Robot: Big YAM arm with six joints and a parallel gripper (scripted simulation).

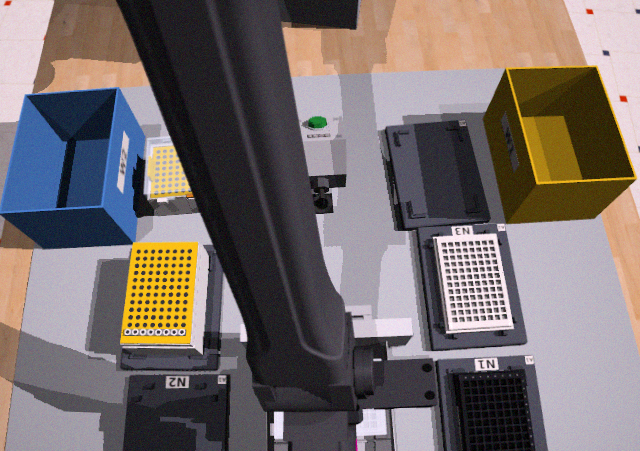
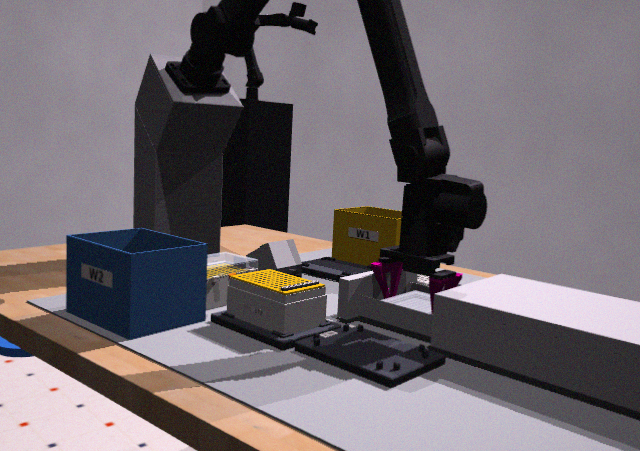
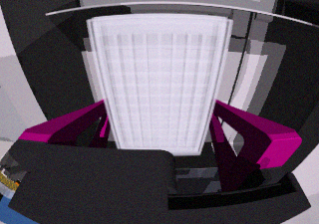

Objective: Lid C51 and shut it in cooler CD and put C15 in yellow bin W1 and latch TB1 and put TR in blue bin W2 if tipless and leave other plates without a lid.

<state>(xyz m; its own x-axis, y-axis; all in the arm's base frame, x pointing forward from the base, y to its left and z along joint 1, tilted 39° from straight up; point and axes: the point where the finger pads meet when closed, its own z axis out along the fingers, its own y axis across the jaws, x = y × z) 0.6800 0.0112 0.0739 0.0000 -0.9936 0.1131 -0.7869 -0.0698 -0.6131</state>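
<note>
Right now the clear plate is 10 mm to the left of my hand. Also, from my hand: plate lid (10 mm to the left); cooler drawer (40 mm ahead, 10 mm to the left); nest N2 (180 mm to the right, 50 mm ahead, 20 mm below).
</note>
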